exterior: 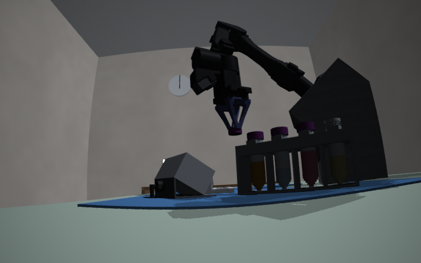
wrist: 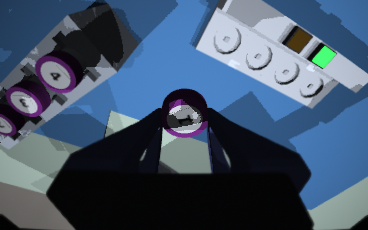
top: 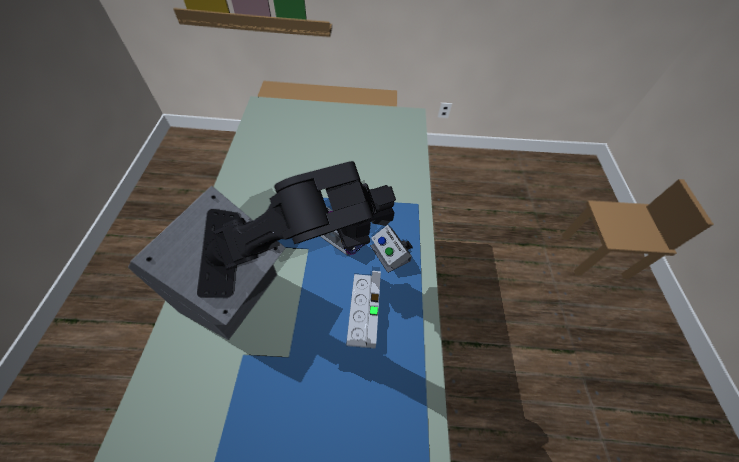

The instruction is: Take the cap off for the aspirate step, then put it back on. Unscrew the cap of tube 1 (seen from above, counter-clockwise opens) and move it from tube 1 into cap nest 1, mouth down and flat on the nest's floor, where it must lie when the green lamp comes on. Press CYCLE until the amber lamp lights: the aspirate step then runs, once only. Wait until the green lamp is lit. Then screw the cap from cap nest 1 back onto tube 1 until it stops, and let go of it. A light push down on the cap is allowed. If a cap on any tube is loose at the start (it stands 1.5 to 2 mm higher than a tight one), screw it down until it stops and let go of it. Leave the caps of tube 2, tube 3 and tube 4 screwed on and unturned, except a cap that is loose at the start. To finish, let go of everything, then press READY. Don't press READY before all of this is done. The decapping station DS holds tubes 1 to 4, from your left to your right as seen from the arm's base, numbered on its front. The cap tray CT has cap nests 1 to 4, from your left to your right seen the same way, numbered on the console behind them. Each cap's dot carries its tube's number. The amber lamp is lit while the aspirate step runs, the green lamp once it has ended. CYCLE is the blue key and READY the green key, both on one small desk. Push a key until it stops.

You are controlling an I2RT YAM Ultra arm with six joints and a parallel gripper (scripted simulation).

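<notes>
The threaded neck of tube 1 is 23 cm to the left of my hand, 9 cm behind it and 4 cm below it. Also, from my hand: green ready key: 12 cm ahead, 9 cm below, 1 cm to the left; key desk: 13 cm ahead, 11 cm below, 3 cm to the left; blue cycle key: 11 cm ahead, 9 cm below, 6 cm to the left.
</notes>
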